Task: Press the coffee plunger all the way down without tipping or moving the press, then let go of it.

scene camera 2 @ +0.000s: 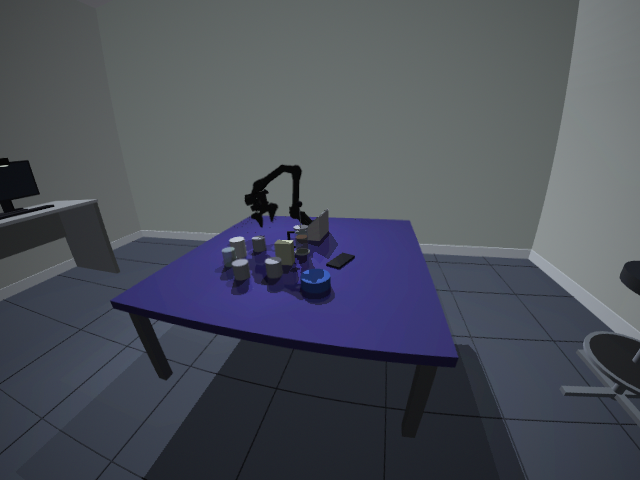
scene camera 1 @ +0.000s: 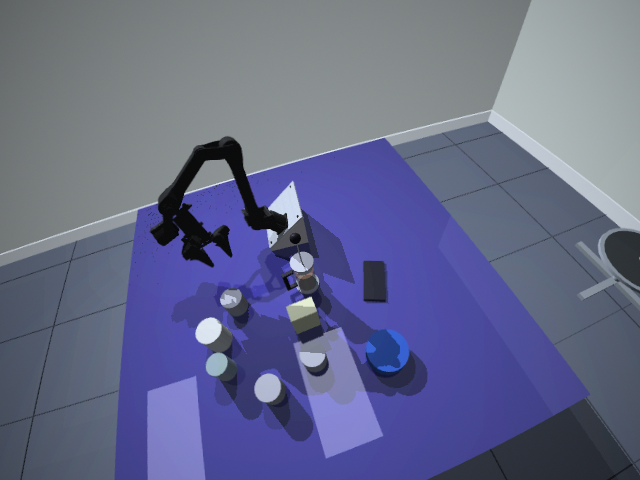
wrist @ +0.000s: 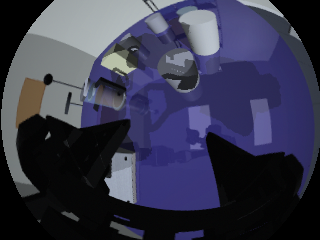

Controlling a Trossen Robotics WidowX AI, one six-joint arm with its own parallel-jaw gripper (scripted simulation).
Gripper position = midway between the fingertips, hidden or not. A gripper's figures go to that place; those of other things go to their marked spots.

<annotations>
The gripper point(scene camera 1: 222, 261): 99 cm from the lens. A coffee press point(scene camera 1: 302, 264): 85 cm from the lens. A black flat slab point(scene camera 1: 374, 271): 99 cm from the lens. A blue round container point(scene camera 1: 387, 351): 85 cm from the lens. The marked spots on the black flat slab and the blue round container are 29 cm apart.
</annotations>
